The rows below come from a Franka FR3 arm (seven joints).
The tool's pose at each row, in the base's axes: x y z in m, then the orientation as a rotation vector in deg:
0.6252, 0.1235, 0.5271, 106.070, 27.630, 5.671
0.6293, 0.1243, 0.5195, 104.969, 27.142, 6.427
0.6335, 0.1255, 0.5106, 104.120, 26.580, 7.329
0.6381, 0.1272, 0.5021, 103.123, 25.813, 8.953
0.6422, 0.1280, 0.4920, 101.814, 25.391, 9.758
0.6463, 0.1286, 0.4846, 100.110, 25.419, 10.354
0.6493, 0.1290, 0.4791, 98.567, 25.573, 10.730
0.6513, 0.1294, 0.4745, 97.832, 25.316, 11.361
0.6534, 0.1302, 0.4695, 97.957, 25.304, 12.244
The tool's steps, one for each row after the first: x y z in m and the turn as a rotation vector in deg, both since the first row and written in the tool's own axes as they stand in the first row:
0.0053, -0.0061, 0.0031, -1.255, 0.165, 0.479
0.0111, -0.0135, 0.0063, -2.296, 0.417, 1.134
0.0174, -0.0205, 0.0090, -3.609, 1.052, 2.262
0.0232, -0.0290, 0.0129, -5.051, 1.284, 2.694
0.0284, -0.0348, 0.0161, -6.777, 1.582, 2.641
0.0322, -0.0392, 0.0185, -8.297, 1.812, 2.422
0.0349, -0.0430, 0.0203, -9.131, 2.066, 2.773
0.0380, -0.0473, 0.0219, -9.122, 2.690, 3.252

